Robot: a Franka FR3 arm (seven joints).
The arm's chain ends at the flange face. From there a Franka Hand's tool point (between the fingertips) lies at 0.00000 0.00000 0.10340 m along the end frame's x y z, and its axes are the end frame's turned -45 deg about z.
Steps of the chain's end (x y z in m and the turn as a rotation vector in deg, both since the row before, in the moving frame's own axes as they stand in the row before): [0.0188 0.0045 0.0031 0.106 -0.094 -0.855]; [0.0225 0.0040 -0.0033 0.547 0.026 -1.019]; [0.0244 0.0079 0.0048 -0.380 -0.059 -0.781]
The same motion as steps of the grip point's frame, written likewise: [0.0101 0.0162 0.0031 0.141 0.008 -0.855]; [0.0138 0.0181 -0.0033 0.368 0.405 -1.019]; [0.0111 0.0233 0.0048 -0.227 -0.310 -0.781]
